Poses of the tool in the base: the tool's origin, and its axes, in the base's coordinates. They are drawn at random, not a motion.
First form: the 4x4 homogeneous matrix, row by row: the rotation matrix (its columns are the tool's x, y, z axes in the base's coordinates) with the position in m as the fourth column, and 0 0 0 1 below. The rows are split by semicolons.
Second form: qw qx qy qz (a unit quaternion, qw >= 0); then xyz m. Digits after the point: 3 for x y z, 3 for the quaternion.
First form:
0.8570 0.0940 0.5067 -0.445; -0.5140 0.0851 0.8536 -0.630; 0.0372 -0.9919 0.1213 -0.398; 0 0 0 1
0.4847 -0.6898 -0.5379 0.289; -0.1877 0.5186 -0.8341 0.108; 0.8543 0.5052 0.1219 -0.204; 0 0 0 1
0.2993 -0.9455 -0.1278 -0.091; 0.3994 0.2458 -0.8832 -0.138; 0.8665 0.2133 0.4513 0.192; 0 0 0 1
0.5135 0.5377 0.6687 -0.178; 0.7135 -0.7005 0.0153 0.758; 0.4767 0.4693 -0.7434 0.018; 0 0 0 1
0.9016 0.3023 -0.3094 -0.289; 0.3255 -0.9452 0.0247 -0.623; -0.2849 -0.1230 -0.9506 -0.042; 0 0 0 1
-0.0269 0.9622 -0.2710 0.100; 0.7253 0.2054 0.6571 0.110; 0.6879 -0.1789 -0.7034 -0.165; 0 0 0 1
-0.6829 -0.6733 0.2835 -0.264; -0.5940 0.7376 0.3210 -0.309; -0.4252 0.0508 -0.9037 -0.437; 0 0 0 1
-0.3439 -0.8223 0.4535 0.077; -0.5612 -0.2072 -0.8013 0.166; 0.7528 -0.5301 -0.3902 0.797; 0 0 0 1
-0.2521 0.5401 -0.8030 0.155; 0.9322 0.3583 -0.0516 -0.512; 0.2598 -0.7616 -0.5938 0.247; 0 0 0 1
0.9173 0.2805 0.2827 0.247; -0.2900 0.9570 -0.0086 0.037; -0.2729 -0.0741 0.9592 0.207; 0 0 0 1
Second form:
0.718 -0.642 0.163 -0.212 -0.445 -0.630 -0.398
0.729 0.459 -0.478 0.172 0.289 0.108 -0.204
0.706 0.388 -0.352 0.476 -0.091 -0.138 0.192
0.132 0.860 0.364 0.333 -0.178 0.758 0.018
0.038 -0.974 -0.161 0.152 -0.289 -0.623 -0.042
0.345 -0.606 -0.696 -0.172 0.100 0.110 -0.165
0.194 -0.348 0.912 0.102 -0.264 -0.309 -0.437
0.121 0.560 -0.618 0.539 0.077 0.166 0.797
0.358 -0.496 -0.742 0.274 0.155 -0.512 0.247
0.979 -0.017 0.142 -0.146 0.247 0.037 0.207

